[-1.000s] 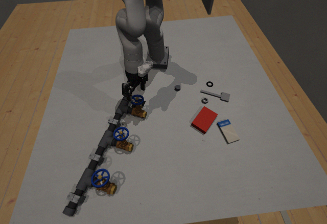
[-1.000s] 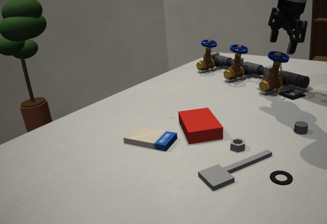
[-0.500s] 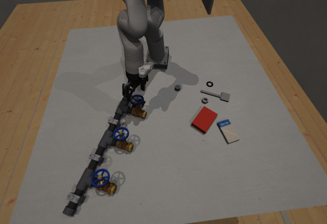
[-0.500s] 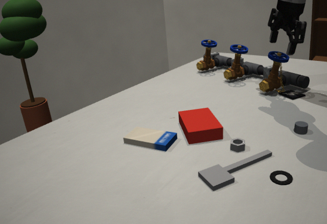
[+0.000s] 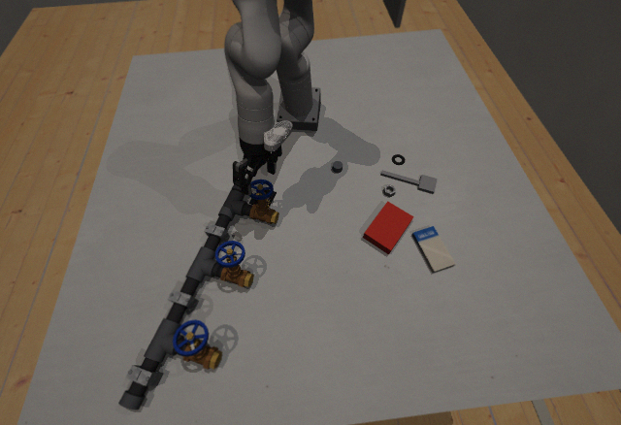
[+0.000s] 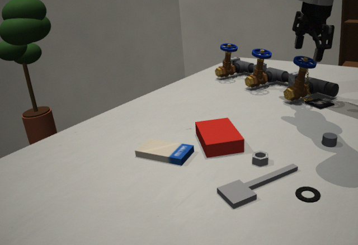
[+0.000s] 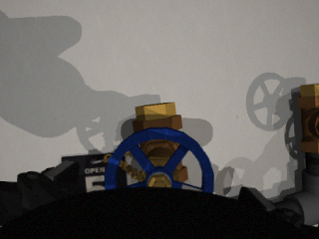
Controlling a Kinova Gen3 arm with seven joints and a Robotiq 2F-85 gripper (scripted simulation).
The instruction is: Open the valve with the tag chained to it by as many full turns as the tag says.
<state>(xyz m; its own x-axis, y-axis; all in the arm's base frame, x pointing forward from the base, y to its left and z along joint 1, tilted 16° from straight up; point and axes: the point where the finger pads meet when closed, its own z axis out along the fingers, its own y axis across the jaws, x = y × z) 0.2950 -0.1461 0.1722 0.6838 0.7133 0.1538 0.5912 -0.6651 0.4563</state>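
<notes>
My hand is 40 mm past the black tag and 140 mm above it. From my hand the other things lie so: red block: 140 mm ahead, 310 mm to the left, 130 mm below; small grey cylinder: 90 mm behind, 230 mm to the left, 140 mm below; grey paddle-shaped tool: 10 mm ahead, 440 mm to the left, 140 mm below.
</notes>
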